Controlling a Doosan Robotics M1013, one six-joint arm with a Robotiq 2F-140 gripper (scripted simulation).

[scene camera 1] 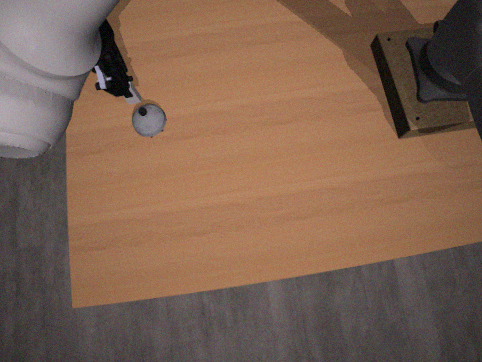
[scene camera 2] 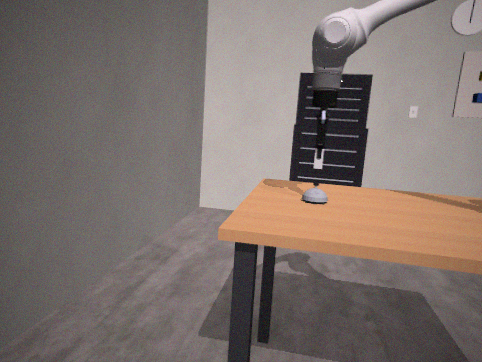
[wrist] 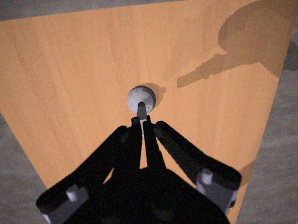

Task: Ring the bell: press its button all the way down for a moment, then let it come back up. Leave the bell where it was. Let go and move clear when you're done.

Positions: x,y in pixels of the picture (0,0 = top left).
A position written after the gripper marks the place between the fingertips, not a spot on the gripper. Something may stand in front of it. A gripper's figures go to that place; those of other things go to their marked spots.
Scene:
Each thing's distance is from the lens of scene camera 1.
gripper (scene camera 1: 135,100): 72 cm
bell (scene camera 1: 153,123): 77 cm

